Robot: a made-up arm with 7 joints. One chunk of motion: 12 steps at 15 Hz.
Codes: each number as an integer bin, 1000 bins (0 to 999) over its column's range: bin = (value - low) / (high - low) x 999, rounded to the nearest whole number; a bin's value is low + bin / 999 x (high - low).
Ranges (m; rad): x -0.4..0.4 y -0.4..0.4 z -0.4..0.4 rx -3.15..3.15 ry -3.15..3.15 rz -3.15..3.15
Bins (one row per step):
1: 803 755 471 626 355 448
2: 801 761 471 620 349 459
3: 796 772 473 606 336 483
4: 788 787 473 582 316 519
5: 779 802 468 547 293 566
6: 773 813 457 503 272 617
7: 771 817 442 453 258 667
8: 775 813 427 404 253 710
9: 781 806 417 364 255 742
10: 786 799 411 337 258 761
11: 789 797 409 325 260 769
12: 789 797 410 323 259 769
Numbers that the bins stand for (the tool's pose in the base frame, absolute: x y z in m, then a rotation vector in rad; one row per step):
1: 0.2430 0.2046 -0.0228 0.7977 -0.9113 -0.3248
2: 0.2414 0.2094 -0.0228 0.7599 -0.9491 -0.2554
3: 0.2374 0.2182 -0.0212 0.6716 -1.0311 -0.1041
4: 0.2310 0.2302 -0.0212 0.5203 -1.1572 0.1230
5: 0.2238 0.2422 -0.0252 0.2995 -1.3023 0.4194
6: 0.2190 0.2511 -0.0340 0.0221 -1.4347 0.7410
7: 0.2174 0.2543 -0.0460 -0.2932 -1.5230 1.0563
8: 0.2206 0.2511 -0.0581 -0.6023 -1.5545 1.3275
9: 0.2254 0.2454 -0.0661 -0.8545 -1.5419 1.5293
10: 0.2294 0.2398 -0.0709 -1.0248 -1.5230 1.6491
11: 0.2318 0.2382 -0.0725 -1.1005 -1.5104 1.6995
12: 0.2318 0.2382 -0.0717 -1.1131 -1.5167 1.6995

